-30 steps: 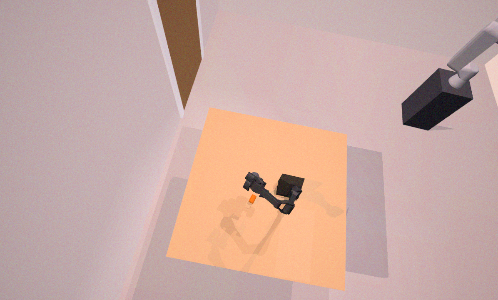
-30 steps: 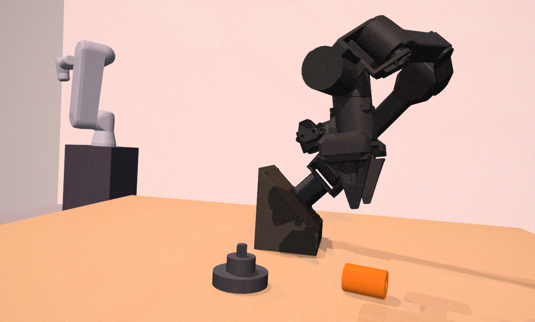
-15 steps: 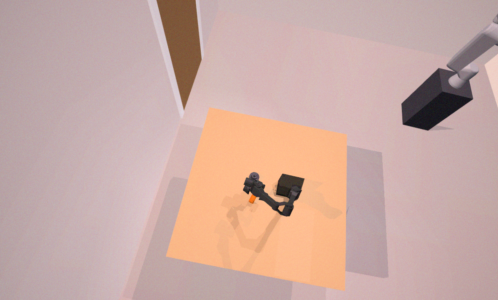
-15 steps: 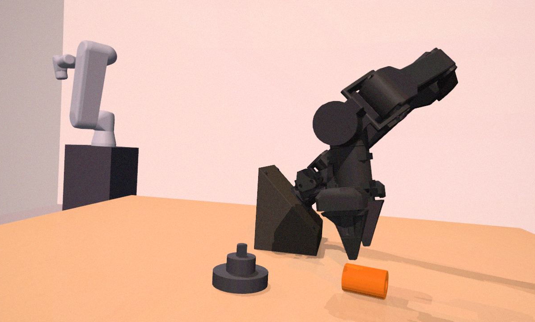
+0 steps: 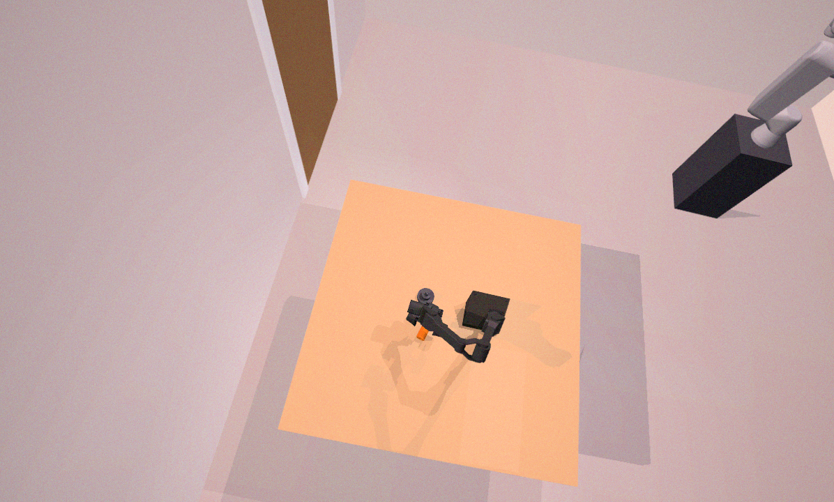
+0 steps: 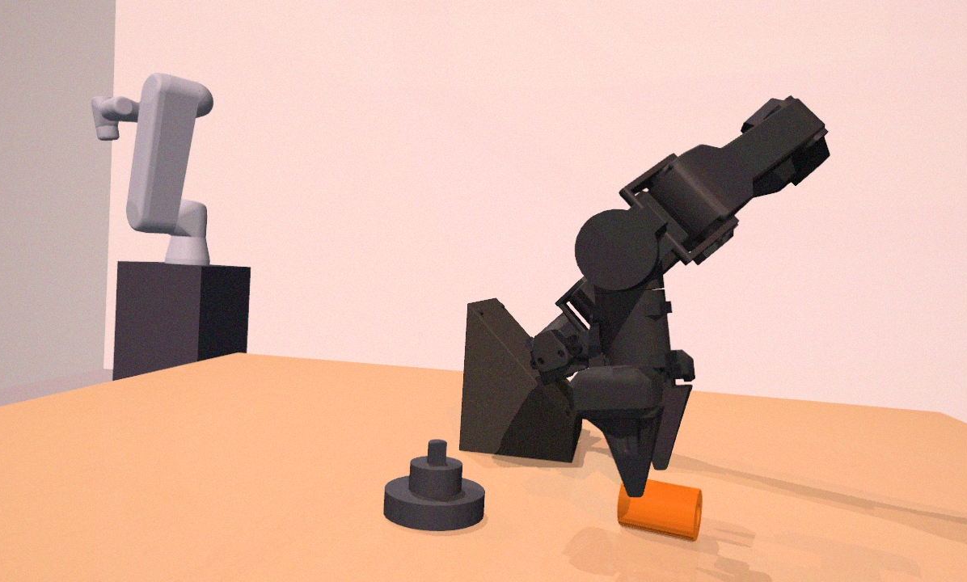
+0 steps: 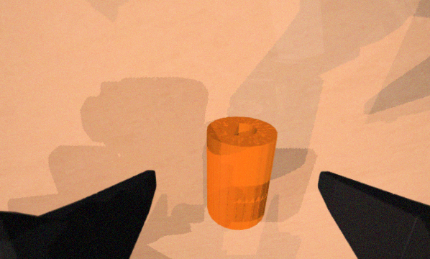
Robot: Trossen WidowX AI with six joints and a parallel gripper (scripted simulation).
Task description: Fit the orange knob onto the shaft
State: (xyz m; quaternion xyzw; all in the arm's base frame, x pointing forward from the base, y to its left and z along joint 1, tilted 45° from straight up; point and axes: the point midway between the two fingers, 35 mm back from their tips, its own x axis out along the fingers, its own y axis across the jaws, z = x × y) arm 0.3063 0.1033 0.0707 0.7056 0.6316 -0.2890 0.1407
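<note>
Right now the orange knob is 1 cm to the left of my gripper tip and 2 cm below it. Round my gripper tip: round dark pedestal (2 cm ahead, 17 cm to the right, 1 cm below).
</note>
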